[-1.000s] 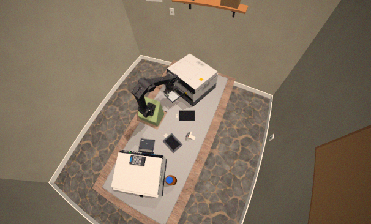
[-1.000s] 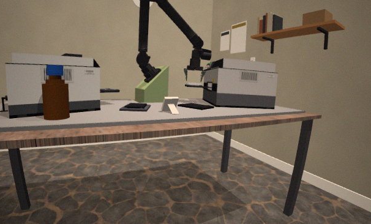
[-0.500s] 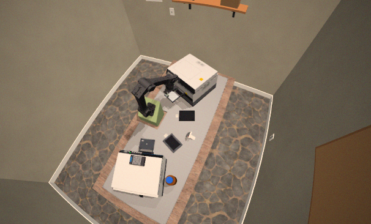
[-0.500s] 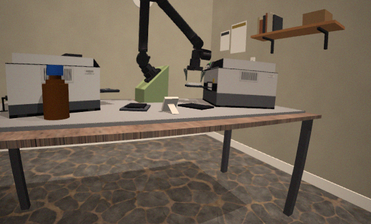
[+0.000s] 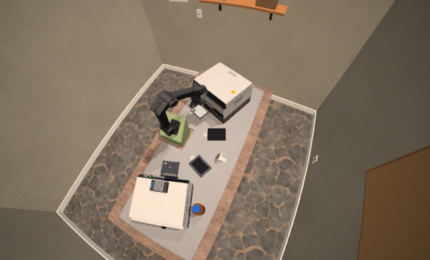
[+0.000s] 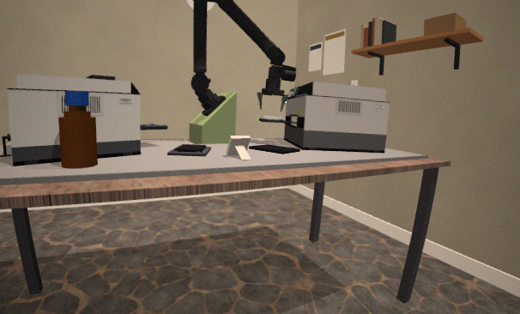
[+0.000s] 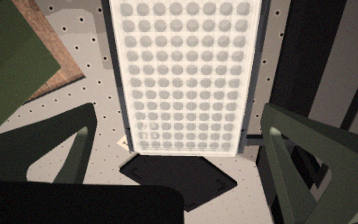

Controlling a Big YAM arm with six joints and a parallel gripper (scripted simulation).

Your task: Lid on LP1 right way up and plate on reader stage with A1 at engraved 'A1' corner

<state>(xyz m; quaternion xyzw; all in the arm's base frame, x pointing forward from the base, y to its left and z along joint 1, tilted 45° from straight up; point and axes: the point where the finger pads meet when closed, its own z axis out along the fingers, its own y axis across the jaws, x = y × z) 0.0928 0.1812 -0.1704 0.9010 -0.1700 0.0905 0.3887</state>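
Right now my hand is 40 mm above the lidded white well plate. Also, from my hand: black pad 220 mm ahead, 160 mm below, 90 mm to the right; then dark lid 420 mm to the right, 220 mm ahead, 150 mm below; then grey pad 420 mm to the right, 220 mm ahead, 160 mm below.
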